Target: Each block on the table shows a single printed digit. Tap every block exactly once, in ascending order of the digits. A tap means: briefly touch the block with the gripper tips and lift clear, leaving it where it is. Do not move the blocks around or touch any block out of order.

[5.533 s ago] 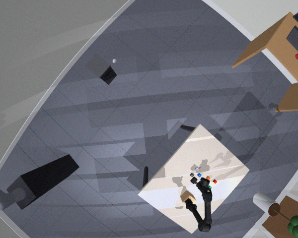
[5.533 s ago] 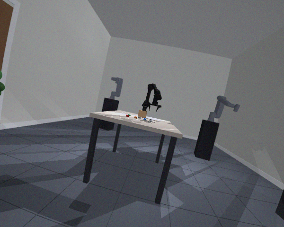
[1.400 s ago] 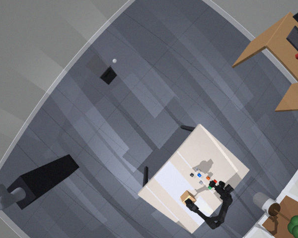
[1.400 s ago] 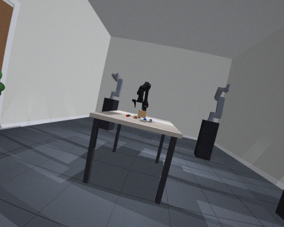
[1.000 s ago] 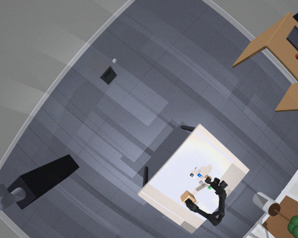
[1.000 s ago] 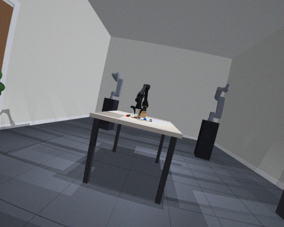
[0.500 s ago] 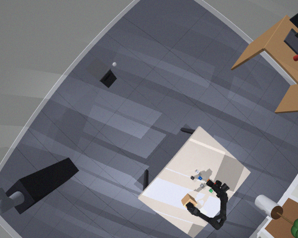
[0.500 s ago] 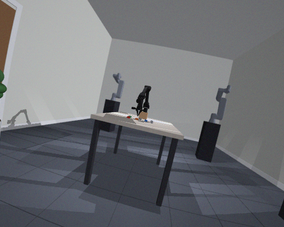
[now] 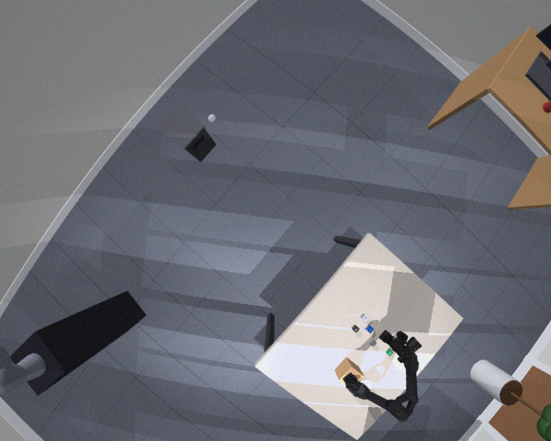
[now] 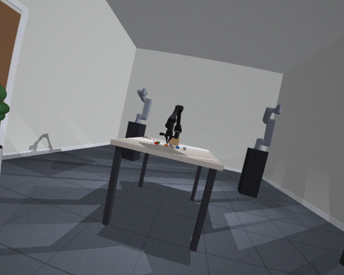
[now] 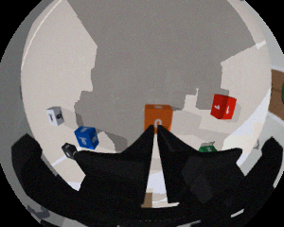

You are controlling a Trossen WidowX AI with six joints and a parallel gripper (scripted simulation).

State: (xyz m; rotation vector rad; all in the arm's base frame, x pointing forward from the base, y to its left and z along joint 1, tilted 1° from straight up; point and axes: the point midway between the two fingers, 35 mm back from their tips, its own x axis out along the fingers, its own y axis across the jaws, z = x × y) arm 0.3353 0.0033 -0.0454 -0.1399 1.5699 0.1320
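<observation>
Now: gripper tip 1 cm short of the orange block and 1 cm above it. Round my gripper tip: blue block 5 cm behind, 10 cm to the left, 1 cm below; grey block 9 cm behind, 1 cm to the left, 1 cm below; red block 4 cm ahead, 10 cm to the right, 1 cm below.
</observation>
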